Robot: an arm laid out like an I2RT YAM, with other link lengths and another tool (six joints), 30 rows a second.
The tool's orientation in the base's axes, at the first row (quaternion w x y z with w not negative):
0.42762, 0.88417, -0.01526, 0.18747
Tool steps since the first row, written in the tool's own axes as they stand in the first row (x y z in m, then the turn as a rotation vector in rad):
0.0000, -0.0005, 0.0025, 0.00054, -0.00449, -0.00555
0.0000, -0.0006, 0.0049, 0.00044, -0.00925, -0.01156
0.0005, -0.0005, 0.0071, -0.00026, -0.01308, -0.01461
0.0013, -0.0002, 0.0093, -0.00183, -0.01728, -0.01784
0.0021, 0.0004, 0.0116, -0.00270, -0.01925, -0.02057
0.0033, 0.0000, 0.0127, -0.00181, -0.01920, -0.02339
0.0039, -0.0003, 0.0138, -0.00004, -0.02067, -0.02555
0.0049, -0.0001, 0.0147, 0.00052, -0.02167, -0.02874
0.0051, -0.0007, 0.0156, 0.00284, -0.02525, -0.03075
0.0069, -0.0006, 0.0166, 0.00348, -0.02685, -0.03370
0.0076, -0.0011, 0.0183, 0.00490, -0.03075, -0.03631
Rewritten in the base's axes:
0.0009, -0.0016, -0.0018, -0.00042, 0.00715, -0.00005
0.0017, -0.0034, -0.0032, -0.00154, 0.01473, -0.00027
0.0028, -0.0050, -0.0042, -0.00244, 0.01939, -0.00167
0.0042, -0.0068, -0.0049, -0.00415, 0.02430, -0.00354
0.0056, -0.0088, -0.0055, -0.00545, 0.02751, -0.00378
0.0071, -0.0092, -0.0060, -0.00553, 0.02975, -0.00184
0.0081, -0.0098, -0.0067, -0.00430, 0.03256, -0.00112
0.0093, -0.0105, -0.0067, -0.00461, 0.03570, 0.00013
0.0098, -0.0108, -0.0076, -0.00242, 0.03981, -0.00063
0.0118, -0.0113, -0.0074, -0.00247, 0.04316, 0.00006
0.0131, -0.0122, -0.0085, -0.00125, 0.04781, -0.00091

